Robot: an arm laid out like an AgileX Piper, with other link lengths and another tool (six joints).
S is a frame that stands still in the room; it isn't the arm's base.
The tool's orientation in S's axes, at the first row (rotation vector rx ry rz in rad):
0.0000 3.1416 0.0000
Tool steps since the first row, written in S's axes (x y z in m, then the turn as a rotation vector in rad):
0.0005 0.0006 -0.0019 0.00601 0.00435 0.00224
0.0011 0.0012 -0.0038 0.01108 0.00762 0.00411
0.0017 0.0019 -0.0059 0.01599 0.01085 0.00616
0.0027 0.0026 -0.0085 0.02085 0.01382 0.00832
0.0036 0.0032 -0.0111 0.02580 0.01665 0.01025
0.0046 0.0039 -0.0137 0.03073 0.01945 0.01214
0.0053 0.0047 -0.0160 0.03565 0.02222 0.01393
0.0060 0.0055 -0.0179 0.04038 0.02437 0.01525
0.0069 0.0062 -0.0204 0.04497 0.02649 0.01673
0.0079 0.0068 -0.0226 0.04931 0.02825 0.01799
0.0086 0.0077 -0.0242 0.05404 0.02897 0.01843
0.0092 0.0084 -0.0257 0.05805 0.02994 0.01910
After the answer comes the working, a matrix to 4 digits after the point.
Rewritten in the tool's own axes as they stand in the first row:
-0.0005 0.0006 0.0019 -0.00601 0.00435 -0.00224
-0.0011 0.0012 0.0038 -0.01108 0.00762 -0.00411
-0.0017 0.0019 0.0059 -0.01599 0.01085 -0.00616
-0.0027 0.0026 0.0085 -0.02085 0.01382 -0.00832
-0.0036 0.0032 0.0111 -0.02580 0.01665 -0.01025
-0.0046 0.0039 0.0137 -0.03073 0.01945 -0.01214
-0.0053 0.0047 0.0160 -0.03565 0.02222 -0.01393
-0.0060 0.0055 0.0179 -0.04038 0.02437 -0.01525
-0.0069 0.0062 0.0204 -0.04497 0.02649 -0.01673
-0.0079 0.0068 0.0226 -0.04931 0.02825 -0.01799
-0.0086 0.0077 0.0242 -0.05404 0.02897 -0.01843
-0.0092 0.0084 0.0257 -0.05805 0.02994 -0.01910

The tool's axes in the first row as the columns of a matrix, in S's axes (rounded; the answer above uses it unrounded):
-1.0000 0.0000 0.0000
0.0000 1.0000 0.0000
0.0000 0.0000 -1.0000

